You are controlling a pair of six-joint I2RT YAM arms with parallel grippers.
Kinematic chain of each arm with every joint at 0, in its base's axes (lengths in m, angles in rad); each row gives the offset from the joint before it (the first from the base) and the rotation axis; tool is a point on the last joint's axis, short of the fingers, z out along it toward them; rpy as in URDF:
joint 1: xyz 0 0 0.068 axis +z
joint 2: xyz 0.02 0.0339 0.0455 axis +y
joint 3: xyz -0.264 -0.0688 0 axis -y
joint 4: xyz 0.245 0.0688 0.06 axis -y
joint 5: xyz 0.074 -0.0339 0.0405 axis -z
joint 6: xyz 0.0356 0 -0.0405 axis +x
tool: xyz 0 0 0 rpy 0 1.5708 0
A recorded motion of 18 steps. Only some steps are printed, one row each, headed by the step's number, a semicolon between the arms.
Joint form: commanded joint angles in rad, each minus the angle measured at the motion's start. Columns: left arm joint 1, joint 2, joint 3, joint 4, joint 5, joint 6; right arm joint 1, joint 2, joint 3, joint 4, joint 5, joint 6.
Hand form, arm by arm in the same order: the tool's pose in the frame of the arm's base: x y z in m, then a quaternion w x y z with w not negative. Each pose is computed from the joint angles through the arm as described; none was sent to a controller.
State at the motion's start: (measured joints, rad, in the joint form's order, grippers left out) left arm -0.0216 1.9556 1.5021 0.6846 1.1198 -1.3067; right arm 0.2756 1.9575 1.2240 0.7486 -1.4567 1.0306
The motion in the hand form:
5: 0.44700 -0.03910 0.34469 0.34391 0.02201 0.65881 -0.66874; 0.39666 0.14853 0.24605 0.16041 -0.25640 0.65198 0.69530
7: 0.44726 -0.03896 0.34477 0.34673 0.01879 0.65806 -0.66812; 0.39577 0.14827 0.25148 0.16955 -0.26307 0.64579 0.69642
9: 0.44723 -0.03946 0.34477 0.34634 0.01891 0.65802 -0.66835; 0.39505 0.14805 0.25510 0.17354 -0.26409 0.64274 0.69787
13: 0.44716 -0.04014 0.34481 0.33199 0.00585 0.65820 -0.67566; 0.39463 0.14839 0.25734 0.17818 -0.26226 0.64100 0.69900
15: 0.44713 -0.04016 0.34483 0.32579 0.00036 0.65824 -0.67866; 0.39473 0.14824 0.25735 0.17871 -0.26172 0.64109 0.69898
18: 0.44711 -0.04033 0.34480 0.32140 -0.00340 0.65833 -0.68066; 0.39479 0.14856 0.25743 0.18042 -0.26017 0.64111 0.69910
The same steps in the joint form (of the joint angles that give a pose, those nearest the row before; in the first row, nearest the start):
5: 0.0049 -0.0274 0.0187 0.0129 -0.0244 -0.0152; -0.0008 0.0156 0.0057 0.1389 0.0141 0.0817
7: 0.0049 -0.0275 0.0187 0.0130 -0.0332 -0.0153; -0.0008 0.0156 0.0057 0.2090 0.0156 0.1270
9: 0.0038 -0.0275 0.0187 0.0130 -0.0336 -0.0156; -0.0008 0.0156 0.0057 0.2560 0.0191 0.1656
13: 0.0023 -0.0275 0.0187 0.0133 -0.0336 -0.0572; 0.0004 0.0156 0.0057 0.2841 0.0290 0.1888
15: 0.0023 -0.0275 0.0187 0.0137 -0.0328 -0.0751; 0.0000 0.0156 0.0057 0.2842 0.0301 0.1888
18: 0.0019 -0.0275 0.0187 0.0133 -0.0324 -0.0870; 0.0008 0.0157 0.0057 0.2846 0.0355 0.1889

